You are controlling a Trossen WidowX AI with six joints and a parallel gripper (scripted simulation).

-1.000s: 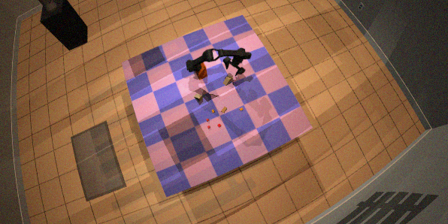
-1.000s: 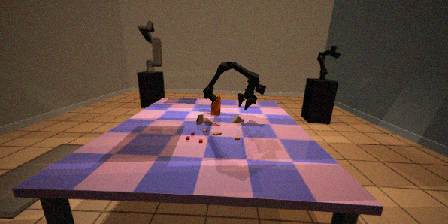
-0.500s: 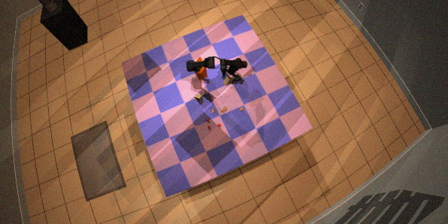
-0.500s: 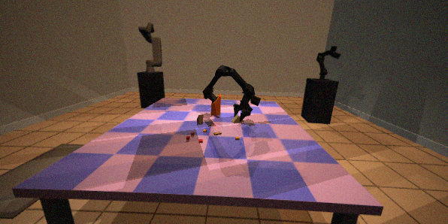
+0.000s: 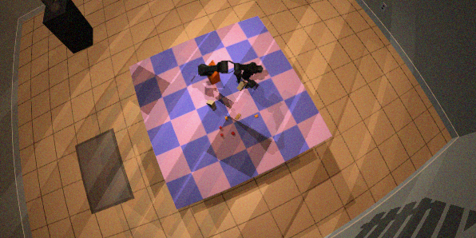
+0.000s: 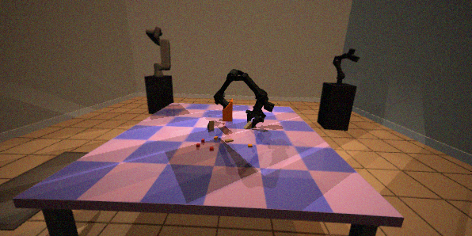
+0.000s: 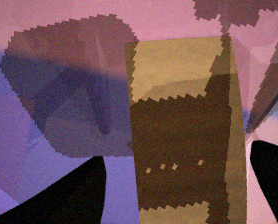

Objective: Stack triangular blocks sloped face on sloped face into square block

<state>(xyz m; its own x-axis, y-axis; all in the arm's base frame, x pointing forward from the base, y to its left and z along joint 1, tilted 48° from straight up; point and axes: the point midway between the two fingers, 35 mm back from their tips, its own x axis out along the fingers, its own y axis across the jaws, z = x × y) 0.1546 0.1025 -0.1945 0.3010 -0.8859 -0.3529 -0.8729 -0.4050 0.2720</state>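
Right now my gripper tip is 1 cm below the tan block. The rest, counted from my gripper tip: tan piece (23 cm ahead, 12 cm to the right, 1 cm below).
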